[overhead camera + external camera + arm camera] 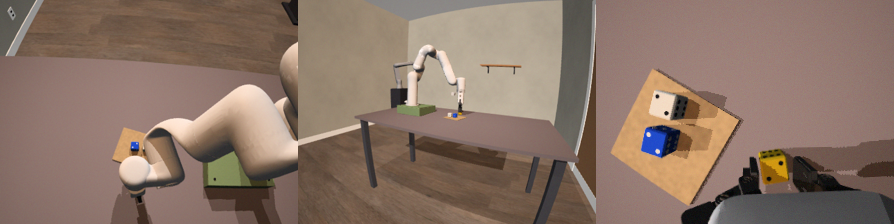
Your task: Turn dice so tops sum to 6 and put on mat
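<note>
Right now the yellow die is 30 mm below my hand. From my hand the other things lie so: blue die: 140 mm to the right, 30 mm below; tan mat: 140 mm to the right, 40 mm below; white die: 140 mm to the right, 40 mm behind, 30 mm below.
</note>
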